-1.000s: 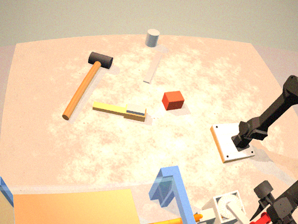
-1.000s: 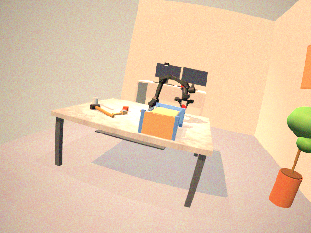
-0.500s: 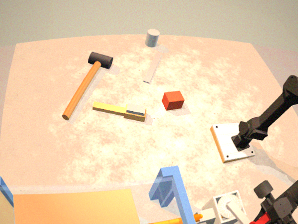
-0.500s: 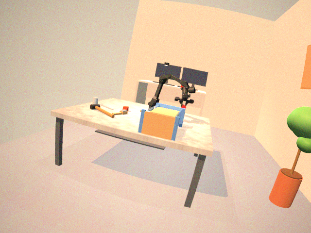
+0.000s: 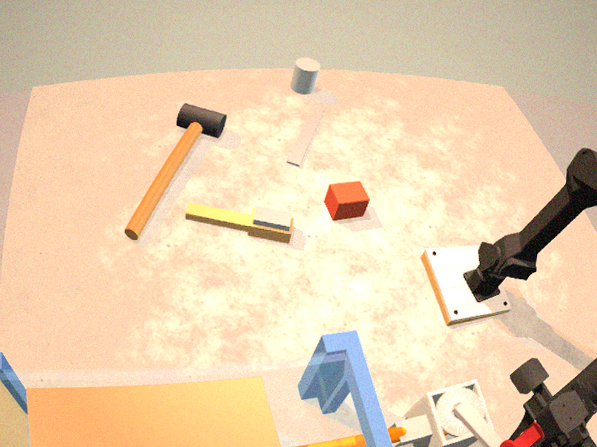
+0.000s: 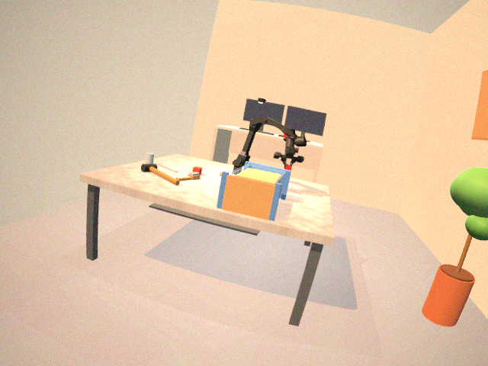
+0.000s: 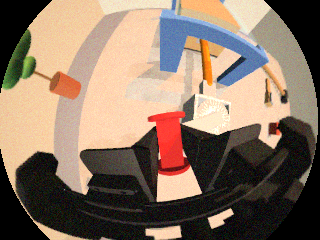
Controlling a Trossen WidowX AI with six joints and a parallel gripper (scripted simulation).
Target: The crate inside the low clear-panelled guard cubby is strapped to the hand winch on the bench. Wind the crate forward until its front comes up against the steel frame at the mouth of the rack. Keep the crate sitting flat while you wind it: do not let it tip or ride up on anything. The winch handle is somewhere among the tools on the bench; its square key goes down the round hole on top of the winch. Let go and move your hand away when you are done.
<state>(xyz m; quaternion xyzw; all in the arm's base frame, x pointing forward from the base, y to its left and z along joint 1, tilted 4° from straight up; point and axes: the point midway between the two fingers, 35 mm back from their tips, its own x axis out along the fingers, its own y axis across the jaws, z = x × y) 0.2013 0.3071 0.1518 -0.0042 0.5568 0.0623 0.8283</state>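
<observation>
The crank handle is 4 cm to the right of my gripper tip and 3 cm below it. Round my gripper tip: yellow hand tool 57 cm to the right, 15 cm ahead, 12 cm below; then hand winch 11 cm to the right, 10 cm below; then red knob 1 cm behind.
</observation>
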